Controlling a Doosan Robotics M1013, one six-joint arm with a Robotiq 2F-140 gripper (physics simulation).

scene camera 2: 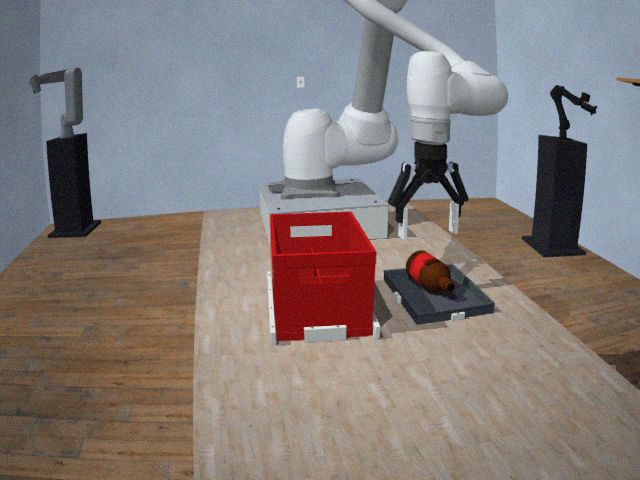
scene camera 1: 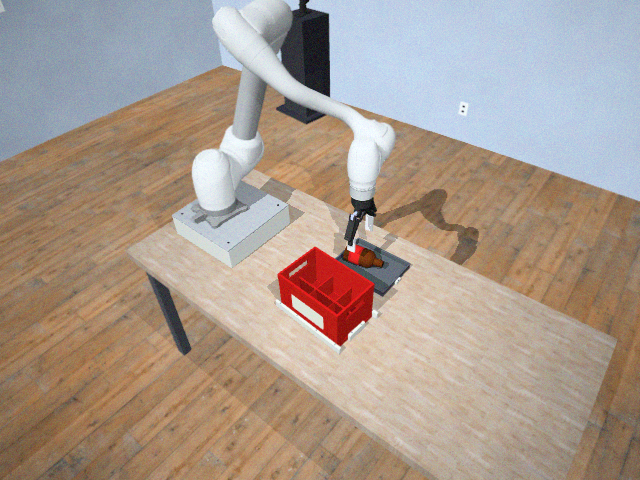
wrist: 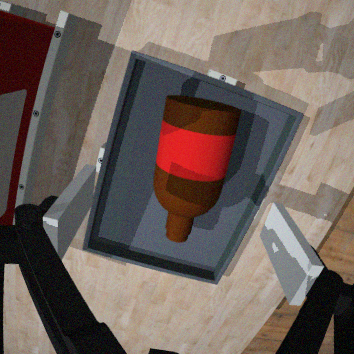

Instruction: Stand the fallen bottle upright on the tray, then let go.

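Where they show: gripper, fingertip midpoint: (scene camera 2: 428,234) (scene camera 1: 360,240) (wrist: 182,203); arm's base at its link origin: (scene camera 2: 309,191) (scene camera 1: 220,209).
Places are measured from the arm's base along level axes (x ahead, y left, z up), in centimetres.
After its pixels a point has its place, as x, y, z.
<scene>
The brown bottle with a red label (scene camera 1: 355,256) {58.2, 22.6, -4.3} (scene camera 2: 425,272) {61.9, 23.5, -4.6} (wrist: 196,155) {56.6, 25.2, -2.6} lies on its side on the dark grey tray (scene camera 1: 396,268) {70.4, 33.4, -10.0} (scene camera 2: 467,304) {69.1, 32.5, -10.0} (wrist: 120,210) {69.3, 21.4, -10.0}. Its base is toward the robot's base and its neck points away from it. In the wrist view the neck points down toward the gripper side, slightly left of the frame's middle. My gripper (scene camera 1: 360,235) {58.6, 24.6, 3.3} (scene camera 2: 428,227) {58.6, 24.6, 3.3} (wrist: 182,203) {58.6, 24.6, 3.3} is open and empty, pointing down. Its fingertips are above the tray and the bottle, apart from both, one on each side in the wrist view.
A red crate with dividers (scene camera 1: 356,310) {79.5, -0.2, 1.2} (scene camera 2: 323,299) {79.5, -0.8, -2.0} (wrist: 15,55) {54.7, 7.6, -1.9} stands beside the tray, higher than it, held by white strips. Small white brackets sit at the tray's edges. The robot's base block (scene camera 1: 258,242) {21.1, 3.2, -7.9} (scene camera 2: 372,219) {19.3, 17.8, -4.4} is behind them. The table edge lies on the tray's other side.
</scene>
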